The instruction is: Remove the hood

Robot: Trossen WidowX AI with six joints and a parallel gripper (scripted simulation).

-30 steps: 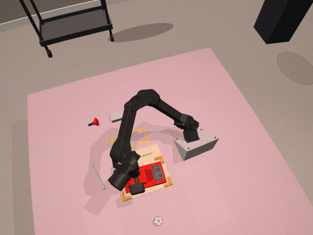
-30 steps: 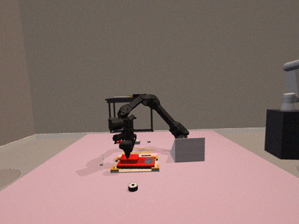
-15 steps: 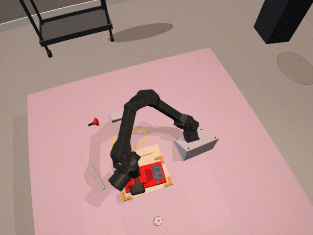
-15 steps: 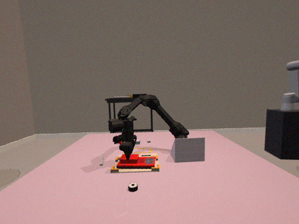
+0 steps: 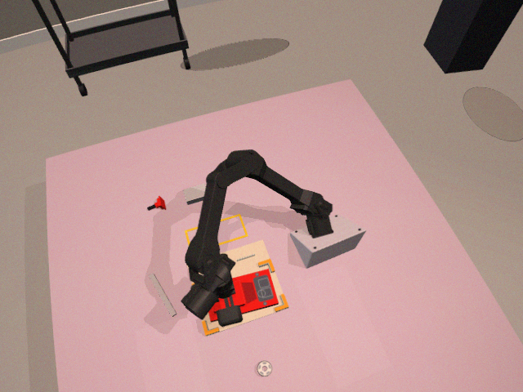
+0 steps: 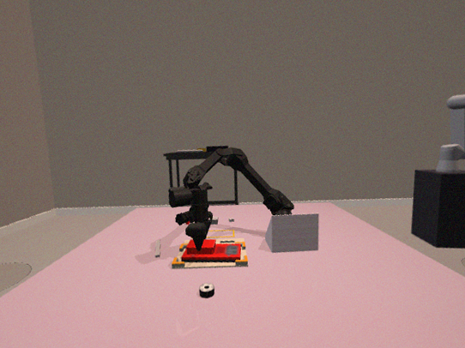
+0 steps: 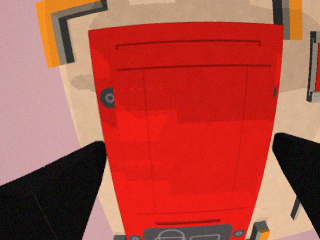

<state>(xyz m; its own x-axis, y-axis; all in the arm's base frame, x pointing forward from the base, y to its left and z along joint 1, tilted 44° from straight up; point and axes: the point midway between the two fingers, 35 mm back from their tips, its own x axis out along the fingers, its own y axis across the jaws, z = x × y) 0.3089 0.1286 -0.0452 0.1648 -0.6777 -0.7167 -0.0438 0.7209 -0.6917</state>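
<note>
The hood lies right at my gripper tip.
</note>
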